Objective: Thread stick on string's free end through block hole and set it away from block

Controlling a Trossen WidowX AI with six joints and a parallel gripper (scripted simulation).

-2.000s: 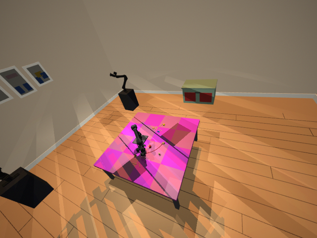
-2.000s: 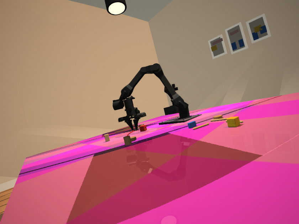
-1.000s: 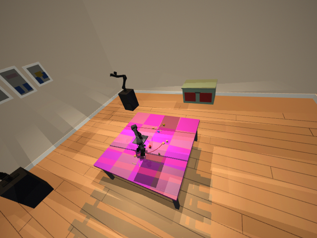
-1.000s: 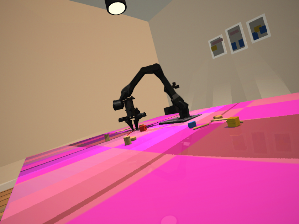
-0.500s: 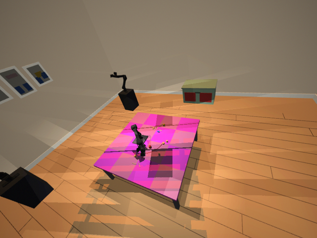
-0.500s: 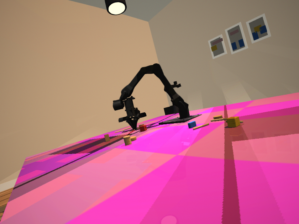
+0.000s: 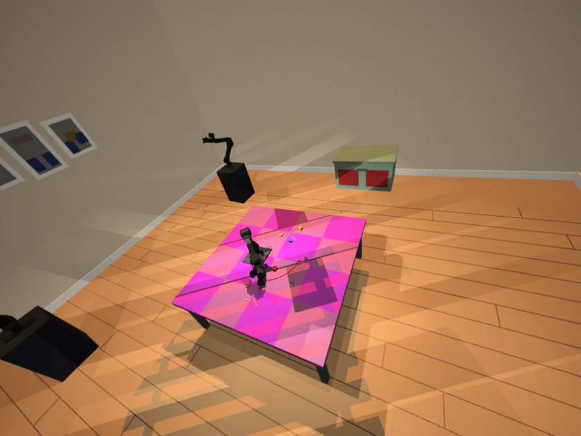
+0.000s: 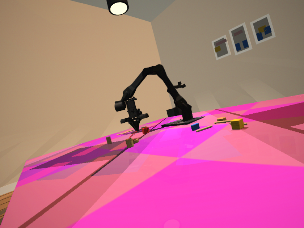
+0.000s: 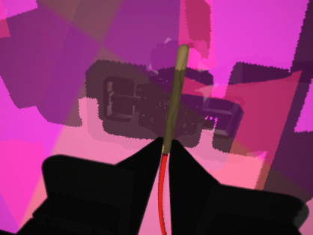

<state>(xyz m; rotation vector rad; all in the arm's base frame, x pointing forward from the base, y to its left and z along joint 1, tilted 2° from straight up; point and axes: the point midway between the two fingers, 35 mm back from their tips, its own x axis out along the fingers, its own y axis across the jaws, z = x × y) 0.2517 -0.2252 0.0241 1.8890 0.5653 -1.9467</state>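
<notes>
My gripper tip is 22 cm short of the tan block, 6 cm to the right of it and 1 cm below it. Also, from my gripper tip: red block 13 cm to the left, 2 cm ahead, 1 cm above; then thin wooden stick 1 cm to the right, 1 cm behind; then round wooden button 26 cm to the left, 18 cm ahead.
</notes>
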